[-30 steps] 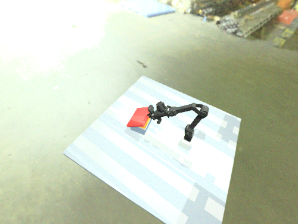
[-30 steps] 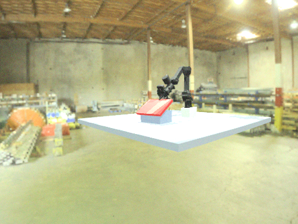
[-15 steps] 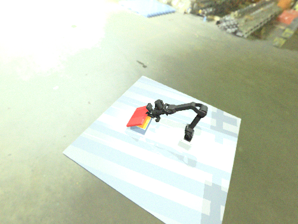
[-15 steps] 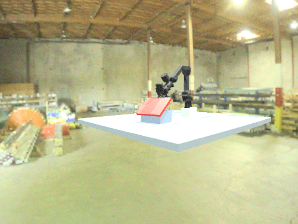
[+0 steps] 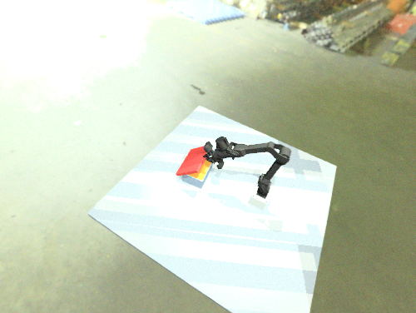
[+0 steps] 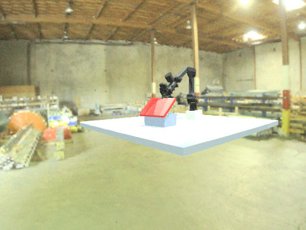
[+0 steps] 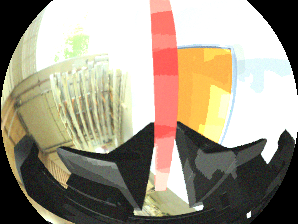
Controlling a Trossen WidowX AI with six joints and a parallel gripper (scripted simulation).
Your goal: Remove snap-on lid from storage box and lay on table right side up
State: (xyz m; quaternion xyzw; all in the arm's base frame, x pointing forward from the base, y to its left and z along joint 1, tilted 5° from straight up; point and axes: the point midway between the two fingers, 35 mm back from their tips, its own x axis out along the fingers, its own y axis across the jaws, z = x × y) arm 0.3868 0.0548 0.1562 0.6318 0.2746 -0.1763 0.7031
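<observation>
The red lid is 60 mm ahead of my gripper tip, 10 mm to the left of it and 50 mm below it. Round my gripper tip: storage box (30 mm ahead, 150 mm below).
</observation>
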